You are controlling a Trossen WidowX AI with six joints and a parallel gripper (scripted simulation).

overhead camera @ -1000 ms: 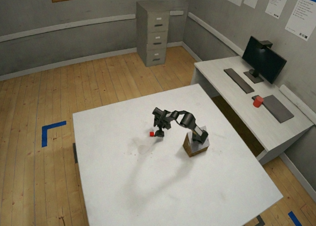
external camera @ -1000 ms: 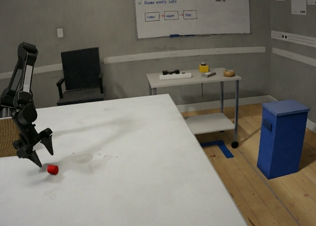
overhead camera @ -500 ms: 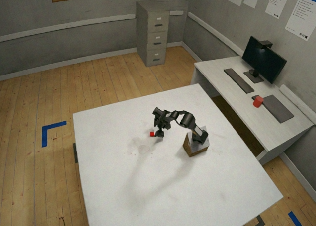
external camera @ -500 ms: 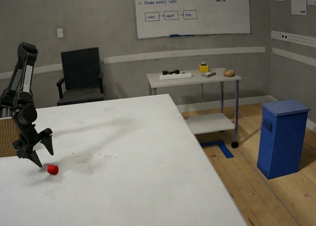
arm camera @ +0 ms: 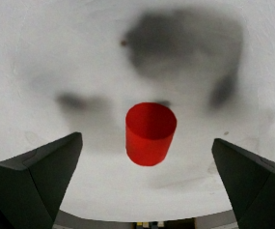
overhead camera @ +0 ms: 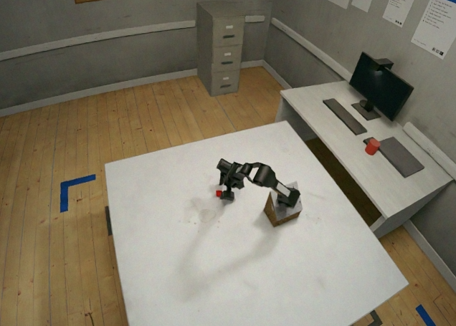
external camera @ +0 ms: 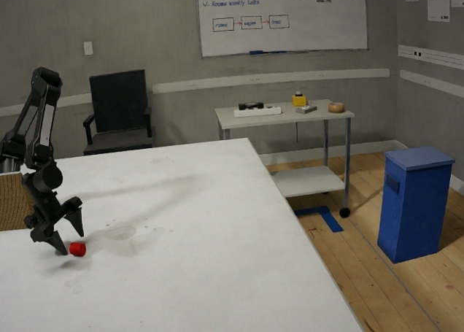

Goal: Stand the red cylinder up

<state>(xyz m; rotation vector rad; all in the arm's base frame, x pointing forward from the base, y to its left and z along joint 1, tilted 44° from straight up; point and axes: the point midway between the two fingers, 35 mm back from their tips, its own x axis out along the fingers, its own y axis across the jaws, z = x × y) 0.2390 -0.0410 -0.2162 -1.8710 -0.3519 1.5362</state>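
Now: hand 4 cm above the red short cylinder and 2 cm short of it.
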